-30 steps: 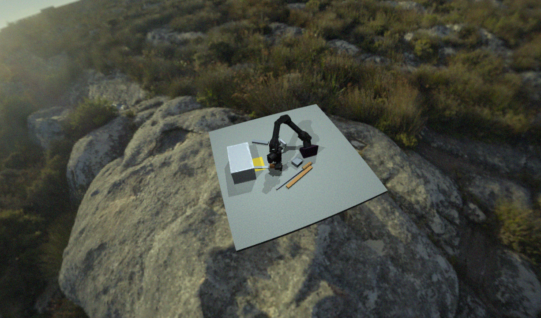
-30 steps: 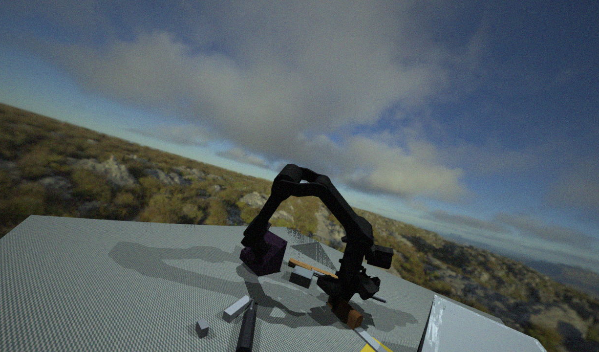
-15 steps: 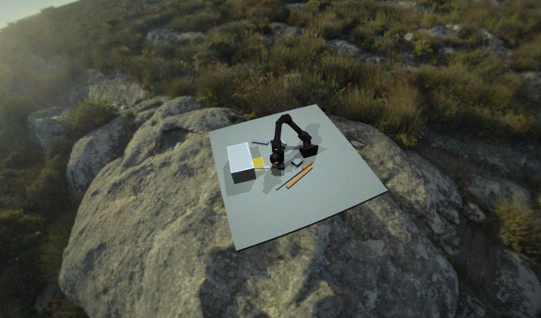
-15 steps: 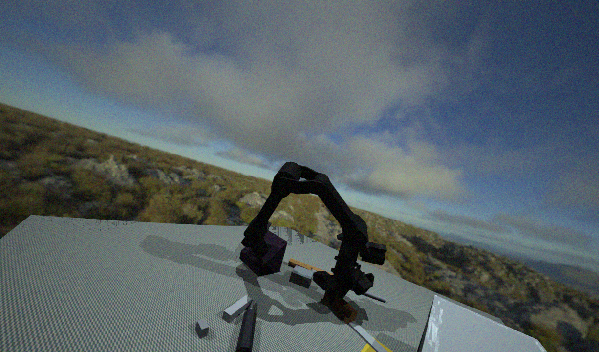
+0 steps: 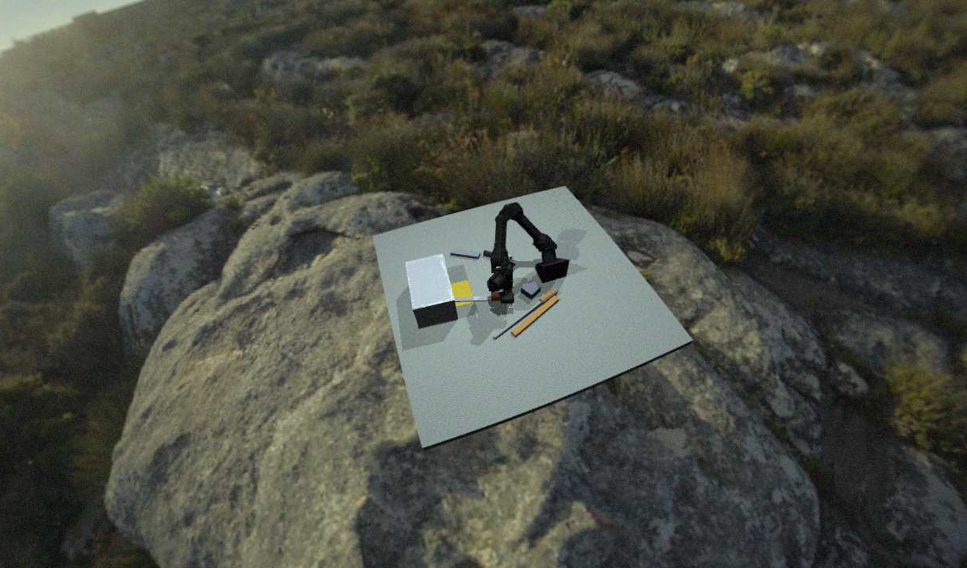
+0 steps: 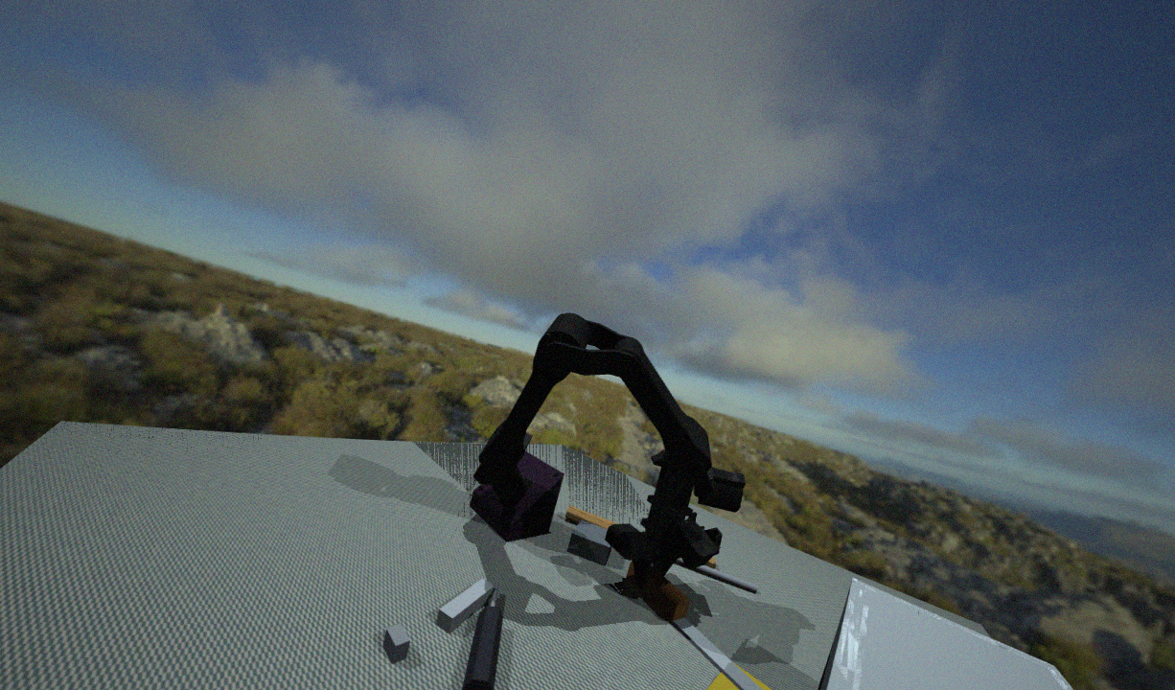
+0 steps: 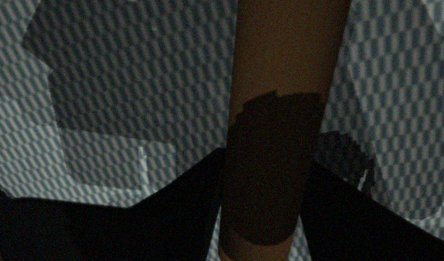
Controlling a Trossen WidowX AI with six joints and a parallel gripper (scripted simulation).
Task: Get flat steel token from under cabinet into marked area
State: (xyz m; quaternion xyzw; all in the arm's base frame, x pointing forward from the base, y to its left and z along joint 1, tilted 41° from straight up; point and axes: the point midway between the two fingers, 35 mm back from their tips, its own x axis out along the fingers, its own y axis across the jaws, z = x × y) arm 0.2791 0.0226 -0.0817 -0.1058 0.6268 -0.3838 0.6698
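The grey block is 13 cm behind my gripper tip, 1 cm to the left of it and 1 cm above it. Also, from my gripper tip: grey bar 12 cm behind, 27 cm to the right; then small grey cube 11 cm behind, 36 cm to the right; then wooden stick 8 cm behind, 16 cm to the left.
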